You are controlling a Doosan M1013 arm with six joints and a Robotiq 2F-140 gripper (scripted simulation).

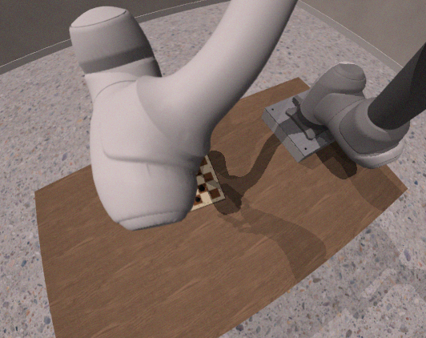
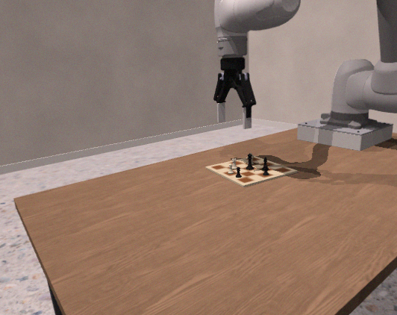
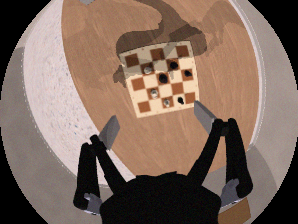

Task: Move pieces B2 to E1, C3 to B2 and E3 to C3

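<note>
Right now the tall black piece is 130 mm below my hand, 40 mm to the left of it and 30 mm behind it. From my hand the other things lie so: chessboard 160 mm below, 40 mm to the left, 30 mm behind.
</note>
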